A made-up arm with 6 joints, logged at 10 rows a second.
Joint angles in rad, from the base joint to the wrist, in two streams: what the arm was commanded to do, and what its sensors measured. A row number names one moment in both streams.
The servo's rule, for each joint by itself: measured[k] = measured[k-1] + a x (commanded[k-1-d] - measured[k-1]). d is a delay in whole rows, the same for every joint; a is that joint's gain. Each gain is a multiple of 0.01, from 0.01 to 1. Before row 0 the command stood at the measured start. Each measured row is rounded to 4 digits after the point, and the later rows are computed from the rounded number. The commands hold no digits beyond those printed.
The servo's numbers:
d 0
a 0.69 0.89 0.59 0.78 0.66 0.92
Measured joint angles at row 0: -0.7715, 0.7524, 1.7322, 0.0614, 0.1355, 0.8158
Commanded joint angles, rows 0 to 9: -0.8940, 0.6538, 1.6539, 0.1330, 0.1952, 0.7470; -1.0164, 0.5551, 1.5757, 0.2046, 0.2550, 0.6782; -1.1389, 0.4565, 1.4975, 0.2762, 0.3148, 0.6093; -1.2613, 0.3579, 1.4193, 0.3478, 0.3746, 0.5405; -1.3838, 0.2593, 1.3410, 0.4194, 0.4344, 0.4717; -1.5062, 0.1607, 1.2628, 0.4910, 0.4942, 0.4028; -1.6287, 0.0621, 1.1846, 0.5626, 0.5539, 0.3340; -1.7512, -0.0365, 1.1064, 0.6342, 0.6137, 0.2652; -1.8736, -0.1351, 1.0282, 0.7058, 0.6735, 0.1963; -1.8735, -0.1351, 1.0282, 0.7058, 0.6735, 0.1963
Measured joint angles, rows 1 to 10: -0.8560, 0.6646, 1.6860, 0.1172, 0.1749, 0.7525; -0.9667, 0.5671, 1.6209, 0.1854, 0.2278, 0.6841; -1.0855, 0.4687, 1.5481, 0.2562, 0.2852, 0.6153; -1.2068, 0.3701, 1.4721, 0.3276, 0.3442, 0.5465; -1.3289, 0.2715, 1.3948, 0.3992, 0.4037, 0.4777; -1.4512, 0.1729, 1.3169, 0.4708, 0.4634, 0.4088; -1.5737, 0.0743, 1.2388, 0.5424, 0.5231, 0.3400; -1.6962, -0.0243, 1.1607, 0.6140, 0.5829, 0.2712; -1.8186, -0.1229, 1.0825, 0.6856, 0.6427, 0.2023; -1.8565, -0.1338, 1.0505, 0.7014, 0.6630, 0.1968
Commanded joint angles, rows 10 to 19: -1.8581, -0.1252, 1.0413, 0.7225, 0.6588, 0.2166; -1.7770, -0.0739, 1.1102, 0.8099, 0.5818, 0.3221; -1.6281, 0.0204, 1.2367, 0.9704, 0.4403, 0.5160; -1.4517, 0.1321, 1.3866, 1.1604, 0.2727, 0.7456; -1.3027, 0.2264, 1.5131, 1.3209, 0.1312, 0.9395; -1.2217, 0.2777, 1.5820, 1.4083, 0.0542, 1.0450; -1.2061, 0.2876, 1.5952, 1.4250, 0.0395, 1.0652; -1.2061, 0.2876, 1.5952, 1.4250, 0.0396, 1.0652; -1.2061, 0.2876, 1.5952, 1.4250, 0.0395, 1.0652; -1.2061, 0.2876, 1.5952, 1.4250, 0.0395, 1.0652
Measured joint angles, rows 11 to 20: -1.8576, -0.1261, 1.0451, 0.7179, 0.6602, 0.2150; -1.8020, -0.0796, 1.0835, 0.7897, 0.6085, 0.3135; -1.6820, 0.0094, 1.1739, 0.9306, 0.4975, 0.4998; -1.5231, 0.1186, 1.2994, 1.1098, 0.3491, 0.7259; -1.3710, 0.2145, 1.4255, 1.2745, 0.2053, 0.9224; -1.2680, 0.2707, 1.5178, 1.3789, 0.1056, 1.0352; -1.2253, 0.2857, 1.5635, 1.4149, 0.0620, 1.0628; -1.2121, 0.2874, 1.5822, 1.4228, 0.0472, 1.0650; -1.2080, 0.2876, 1.5899, 1.4245, 0.0421, 1.0652; -1.2067, 0.2876, 1.5930, 1.4249, 0.0404, 1.0652
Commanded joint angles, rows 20 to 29: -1.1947, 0.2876, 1.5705, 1.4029, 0.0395, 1.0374; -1.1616, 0.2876, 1.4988, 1.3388, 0.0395, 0.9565; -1.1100, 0.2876, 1.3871, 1.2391, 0.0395, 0.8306; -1.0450, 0.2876, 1.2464, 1.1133, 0.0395, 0.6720; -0.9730, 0.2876, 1.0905, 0.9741, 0.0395, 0.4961; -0.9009, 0.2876, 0.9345, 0.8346, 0.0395, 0.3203; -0.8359, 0.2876, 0.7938, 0.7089, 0.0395, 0.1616; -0.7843, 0.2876, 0.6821, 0.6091, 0.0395, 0.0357; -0.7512, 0.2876, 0.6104, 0.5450, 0.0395, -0.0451; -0.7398, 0.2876, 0.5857, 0.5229, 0.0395, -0.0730
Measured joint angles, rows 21 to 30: -1.1984, 0.2876, 1.5797, 1.4077, 0.0398, 1.0396; -1.1730, 0.2876, 1.5320, 1.3540, 0.0396, 0.9631; -1.1295, 0.2876, 1.4465, 1.2644, 0.0395, 0.8412; -1.0712, 0.2876, 1.3284, 1.1465, 0.0395, 0.6855; -1.0034, 0.2876, 1.1880, 1.0120, 0.0395, 0.5113; -0.9327, 0.2876, 1.0384, 0.8736, 0.0395, 0.3356; -0.8659, 0.2876, 0.8941, 0.7451, 0.0395, 0.1755; -0.8096, 0.2876, 0.7690, 0.6390, 0.0395, 0.0469; -0.7693, 0.2876, 0.6754, 0.5657, 0.0395, -0.0377; -0.7489, 0.2876, 0.6225, 0.5323, 0.0395, -0.0702
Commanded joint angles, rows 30 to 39: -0.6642, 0.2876, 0.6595, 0.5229, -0.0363, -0.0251; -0.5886, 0.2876, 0.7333, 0.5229, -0.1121, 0.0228; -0.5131, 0.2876, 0.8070, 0.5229, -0.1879, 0.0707; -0.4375, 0.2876, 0.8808, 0.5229, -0.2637, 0.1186; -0.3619, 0.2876, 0.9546, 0.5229, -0.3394, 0.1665; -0.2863, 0.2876, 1.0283, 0.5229, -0.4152, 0.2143; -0.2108, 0.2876, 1.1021, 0.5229, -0.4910, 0.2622; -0.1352, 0.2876, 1.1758, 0.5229, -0.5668, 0.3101; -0.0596, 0.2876, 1.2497, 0.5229, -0.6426, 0.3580; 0.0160, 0.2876, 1.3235, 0.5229, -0.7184, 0.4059
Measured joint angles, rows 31 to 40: -0.6905, 0.2876, 0.6443, 0.5250, -0.0105, -0.0287; -0.6202, 0.2876, 0.6968, 0.5234, -0.0776, 0.0187; -0.5463, 0.2876, 0.7618, 0.5230, -0.1504, 0.0665; -0.4712, 0.2876, 0.8320, 0.5229, -0.2252, 0.1144; -0.3958, 0.2876, 0.9043, 0.5229, -0.3006, 0.1623; -0.3202, 0.2876, 0.9775, 0.5229, -0.3762, 0.2101; -0.2447, 0.2876, 1.0510, 0.5229, -0.4520, 0.2580; -0.1691, 0.2876, 1.1246, 0.5229, -0.5278, 0.3059; -0.0935, 0.2876, 1.1984, 0.5229, -0.6036, 0.3538; -0.0179, 0.2876, 1.2722, 0.5229, -0.6794, 0.4017
